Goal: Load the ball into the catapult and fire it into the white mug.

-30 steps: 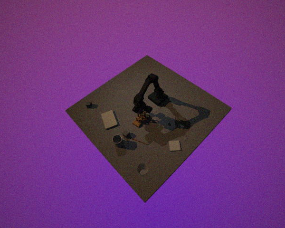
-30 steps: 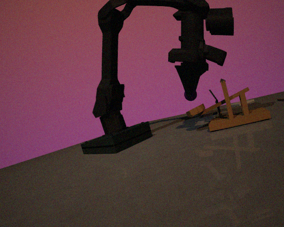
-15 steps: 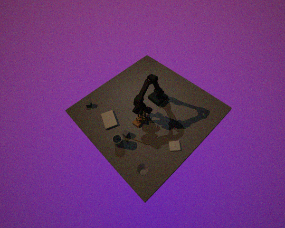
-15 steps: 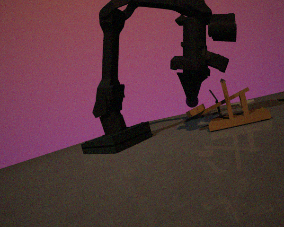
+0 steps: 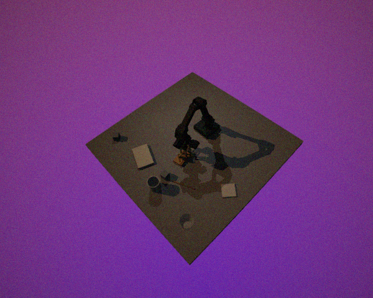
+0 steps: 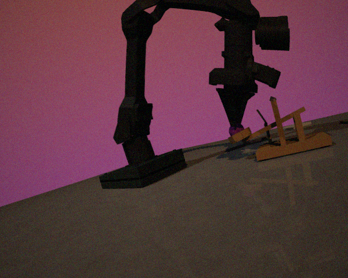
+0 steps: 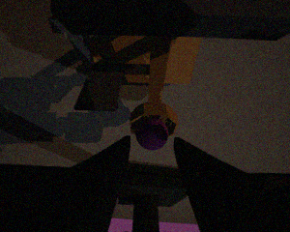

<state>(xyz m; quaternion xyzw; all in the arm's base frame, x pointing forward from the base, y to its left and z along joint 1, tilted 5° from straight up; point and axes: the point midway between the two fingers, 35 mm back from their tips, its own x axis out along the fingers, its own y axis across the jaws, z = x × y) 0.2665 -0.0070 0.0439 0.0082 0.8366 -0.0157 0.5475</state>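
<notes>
The ball is 10 mm below my gripper tip. Round my gripper tip: orange wooden catapult: 70 mm ahead, 20 mm below, 10 mm to the left; flat box: 280 mm to the right, 270 mm ahead, 60 mm below; thin stick: 290 mm ahead, 140 mm to the left, 70 mm below.
</notes>
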